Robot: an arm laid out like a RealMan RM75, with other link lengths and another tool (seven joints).
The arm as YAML. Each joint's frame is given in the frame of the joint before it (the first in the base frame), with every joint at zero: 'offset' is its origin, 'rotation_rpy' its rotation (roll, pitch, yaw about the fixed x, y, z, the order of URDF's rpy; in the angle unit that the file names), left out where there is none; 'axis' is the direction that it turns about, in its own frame. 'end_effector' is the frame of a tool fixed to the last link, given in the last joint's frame.
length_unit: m
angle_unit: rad
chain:
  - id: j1
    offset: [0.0, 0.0, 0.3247]
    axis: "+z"
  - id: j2
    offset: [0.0, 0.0, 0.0]
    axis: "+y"
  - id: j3
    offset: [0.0, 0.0, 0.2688]
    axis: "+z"
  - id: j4
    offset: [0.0, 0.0, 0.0]
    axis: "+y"
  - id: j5
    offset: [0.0, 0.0, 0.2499]
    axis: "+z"
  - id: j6
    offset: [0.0, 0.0, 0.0]
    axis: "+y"
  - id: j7
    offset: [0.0, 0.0, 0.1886]
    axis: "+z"
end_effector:
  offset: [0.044, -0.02, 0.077]
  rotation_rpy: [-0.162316, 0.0, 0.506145]
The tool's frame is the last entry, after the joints.
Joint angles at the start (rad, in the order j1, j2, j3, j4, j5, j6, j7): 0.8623 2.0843 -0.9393 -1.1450 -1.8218 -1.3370 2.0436
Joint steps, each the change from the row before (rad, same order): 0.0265 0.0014 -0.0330 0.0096 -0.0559 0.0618 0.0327; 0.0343 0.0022 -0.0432 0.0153 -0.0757 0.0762 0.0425; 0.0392 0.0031 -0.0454 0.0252 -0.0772 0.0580 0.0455; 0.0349 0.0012 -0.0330 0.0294 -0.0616 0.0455 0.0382; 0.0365 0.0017 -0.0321 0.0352 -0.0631 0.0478 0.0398; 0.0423 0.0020 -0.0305 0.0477 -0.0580 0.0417 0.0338; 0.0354 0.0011 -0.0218 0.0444 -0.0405 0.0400 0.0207
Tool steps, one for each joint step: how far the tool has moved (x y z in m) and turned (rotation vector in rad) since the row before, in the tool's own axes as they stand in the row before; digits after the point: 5 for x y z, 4 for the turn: -0.00129 -0.01029 0.01045 0.0553 0.0148 -0.0017; -0.00110 -0.01214 0.01304 0.0714 0.0205 -0.0096; 0.00382 -0.00790 0.01502 0.0604 0.0370 -0.0105; 0.00243 -0.00620 0.01157 0.0489 0.0273 -0.0082; 0.00207 -0.00629 0.01135 0.0511 0.0243 -0.0102; 0.00390 -0.00419 0.01268 0.0442 0.0311 -0.0136; 0.00102 -0.00343 0.00995 0.0346 0.0171 -0.0152
